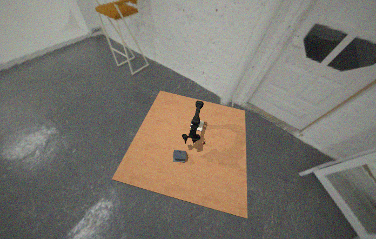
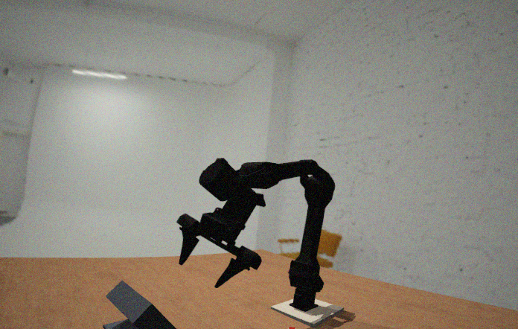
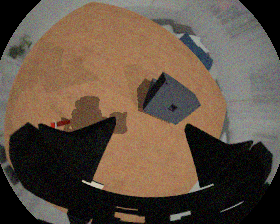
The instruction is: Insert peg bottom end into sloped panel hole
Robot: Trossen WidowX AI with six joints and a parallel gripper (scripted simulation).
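Now: the red peg 160 mm to the left of my gripper tip, 130 mm behind it and 110 mm below it. The rest, counted from my gripper tip: grey sloped panel 110 mm below, 100 mm ahead, 70 mm to the right.
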